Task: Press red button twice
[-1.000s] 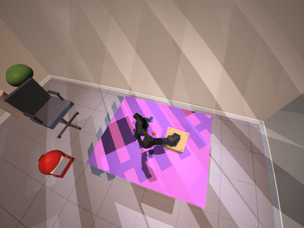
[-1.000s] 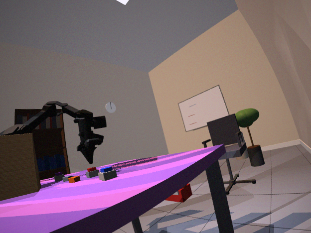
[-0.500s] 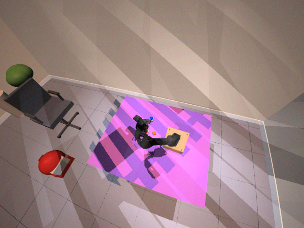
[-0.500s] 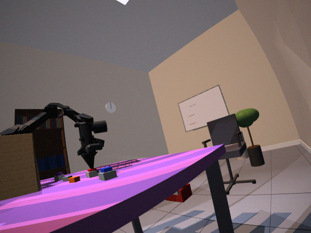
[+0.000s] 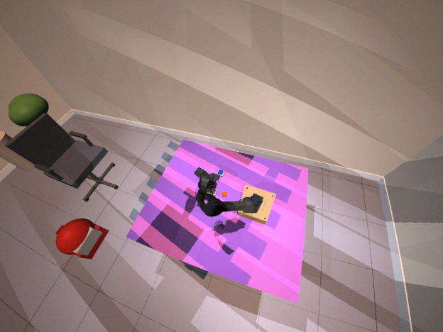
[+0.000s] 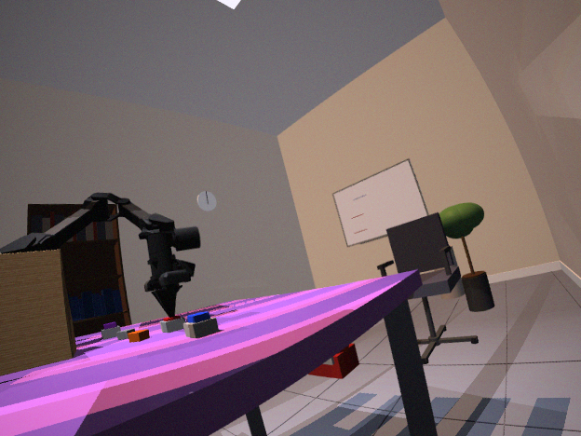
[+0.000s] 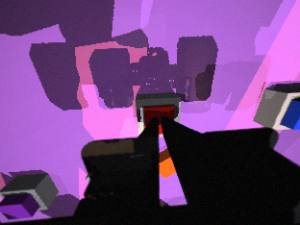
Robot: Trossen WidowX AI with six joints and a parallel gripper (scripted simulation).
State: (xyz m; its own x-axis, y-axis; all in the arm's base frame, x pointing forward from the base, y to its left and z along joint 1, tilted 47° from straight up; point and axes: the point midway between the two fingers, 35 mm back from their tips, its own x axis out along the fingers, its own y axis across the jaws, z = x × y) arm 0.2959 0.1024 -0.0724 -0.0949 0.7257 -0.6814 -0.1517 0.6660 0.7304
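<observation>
The red button lies 1 cm below my gripper tip. Round my gripper tip: blue button 17 cm to the right, 2 cm ahead; then orange block 8 cm behind, 3 cm to the right, 2 cm below; then purple button 18 cm to the left, 15 cm behind.
</observation>
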